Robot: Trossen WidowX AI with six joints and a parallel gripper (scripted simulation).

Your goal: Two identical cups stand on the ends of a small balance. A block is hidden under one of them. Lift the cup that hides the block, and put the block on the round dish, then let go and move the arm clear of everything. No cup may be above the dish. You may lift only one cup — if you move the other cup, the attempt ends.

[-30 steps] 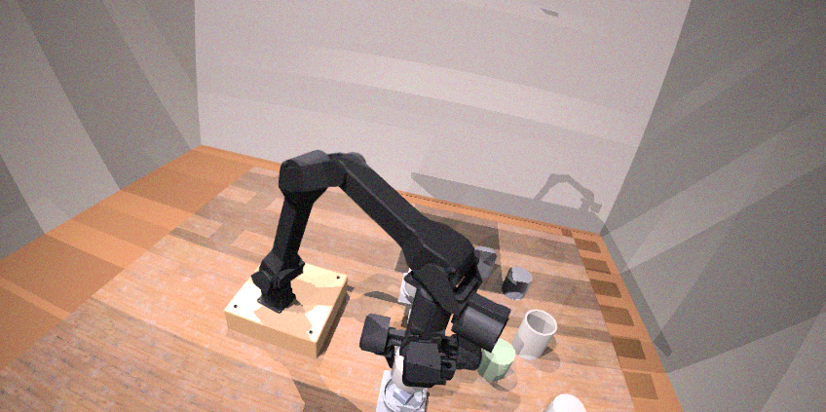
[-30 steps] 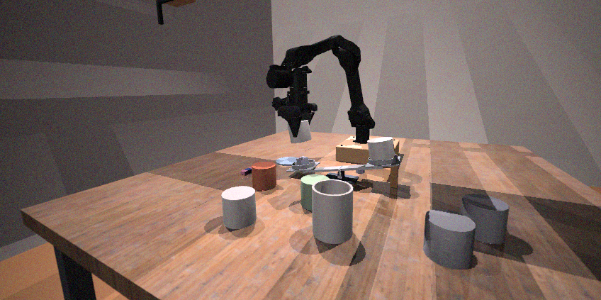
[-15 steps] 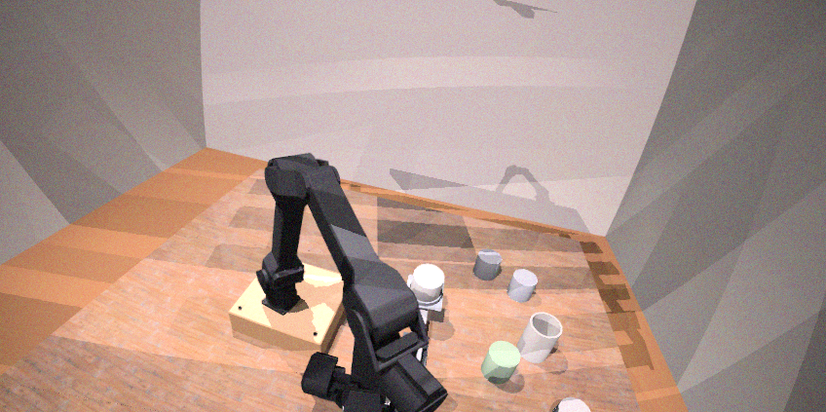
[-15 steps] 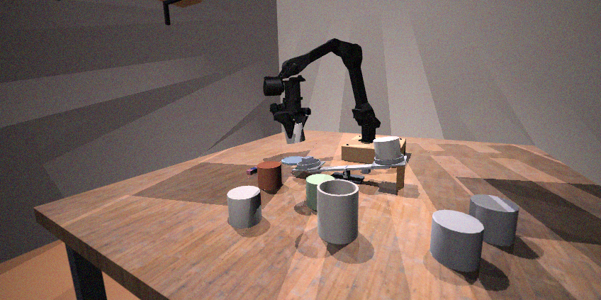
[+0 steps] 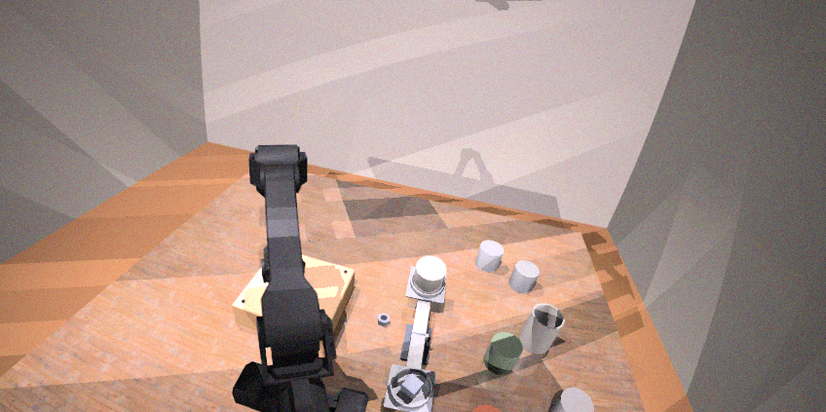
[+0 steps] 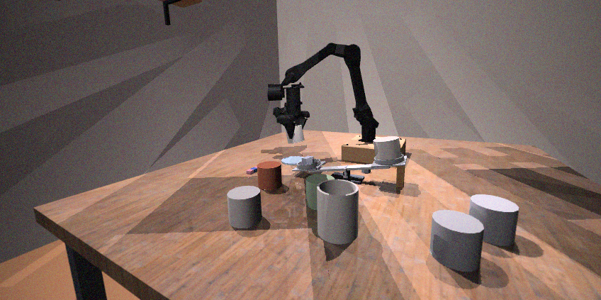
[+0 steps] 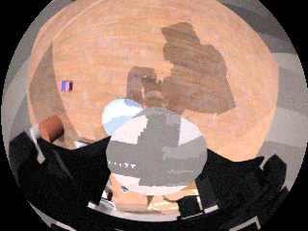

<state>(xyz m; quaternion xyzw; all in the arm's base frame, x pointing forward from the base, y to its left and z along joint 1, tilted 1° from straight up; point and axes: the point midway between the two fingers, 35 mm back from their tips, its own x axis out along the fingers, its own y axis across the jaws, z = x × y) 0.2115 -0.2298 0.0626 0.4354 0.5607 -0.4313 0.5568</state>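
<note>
Now: gripper tip 50 mm short of the pale blue round dish, 40 mm to the right of it and 80 mm above it. Also, from my gripper tip: small balance: 90 mm ahead, 300 mm to the left, 50 mm below; then small nut: 320 mm to the left, 80 mm below; then orange cylinder: 280 mm ahead, 130 mm to the left, 50 mm below.
</note>
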